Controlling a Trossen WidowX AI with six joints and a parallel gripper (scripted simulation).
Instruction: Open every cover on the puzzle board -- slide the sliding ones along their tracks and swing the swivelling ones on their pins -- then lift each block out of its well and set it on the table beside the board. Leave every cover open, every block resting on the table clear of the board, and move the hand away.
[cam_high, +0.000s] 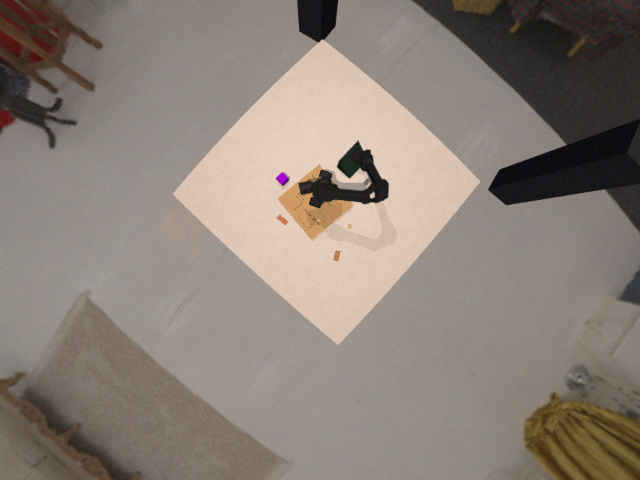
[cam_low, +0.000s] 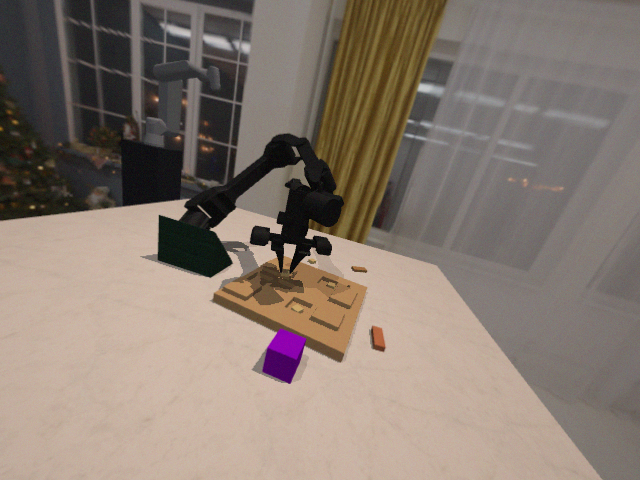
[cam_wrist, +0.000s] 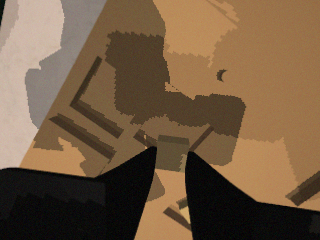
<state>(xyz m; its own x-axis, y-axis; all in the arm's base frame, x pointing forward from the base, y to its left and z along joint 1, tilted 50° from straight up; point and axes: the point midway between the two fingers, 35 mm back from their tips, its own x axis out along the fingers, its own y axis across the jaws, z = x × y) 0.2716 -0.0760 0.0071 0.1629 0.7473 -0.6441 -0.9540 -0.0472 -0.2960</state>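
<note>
Right now the tan puzzle board is 4 cm below my gripper tip, 4 cm ahead of it and 1 cm to the right of it. The rest, counted from my gripper tip: purple cube 21 cm to the right, 5 cm ahead, 4 cm below; then orange block 24 cm ahead, 9 cm to the right, 5 cm below.
</note>
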